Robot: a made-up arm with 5 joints.
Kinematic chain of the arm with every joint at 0, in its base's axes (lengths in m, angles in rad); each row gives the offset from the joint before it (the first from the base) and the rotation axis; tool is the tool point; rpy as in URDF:
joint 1: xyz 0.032 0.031 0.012 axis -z
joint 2: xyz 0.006 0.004 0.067 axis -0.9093 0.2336 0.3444
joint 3: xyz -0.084 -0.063 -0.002 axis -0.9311 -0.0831 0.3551
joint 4: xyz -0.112 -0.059 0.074 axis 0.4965 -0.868 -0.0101
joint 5: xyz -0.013 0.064 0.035 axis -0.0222 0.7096 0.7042
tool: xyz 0.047 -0.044 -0.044 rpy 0 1.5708 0
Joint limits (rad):
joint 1: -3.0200..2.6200
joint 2: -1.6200..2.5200
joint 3: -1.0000..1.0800
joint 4: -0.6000..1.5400
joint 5: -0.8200..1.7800
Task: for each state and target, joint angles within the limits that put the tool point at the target. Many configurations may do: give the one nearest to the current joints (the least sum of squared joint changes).
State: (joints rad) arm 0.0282 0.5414 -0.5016 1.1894 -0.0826
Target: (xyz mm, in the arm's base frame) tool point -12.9 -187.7 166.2
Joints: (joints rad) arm -0.6812 0.1380 -0.7028 1.0955 -0.1175
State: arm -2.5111 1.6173 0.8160 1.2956 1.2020
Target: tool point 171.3 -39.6 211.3
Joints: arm -2.9242 1.4500 0.9476 1.5347 1.2437
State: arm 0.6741 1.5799 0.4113 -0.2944 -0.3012
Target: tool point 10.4 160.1 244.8
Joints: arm 0.5099 1.8258 0.4712 -0.1566 -0.5950
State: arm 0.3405 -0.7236 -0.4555 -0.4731 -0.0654
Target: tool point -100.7 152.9 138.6
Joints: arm 1.2675 0.0197 0.0813 -0.0402 0.1886
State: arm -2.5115 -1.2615 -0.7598 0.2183 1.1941
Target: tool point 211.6 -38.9 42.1
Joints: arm -2.7524 -0.9221 -0.7551 0.2786 1.2834
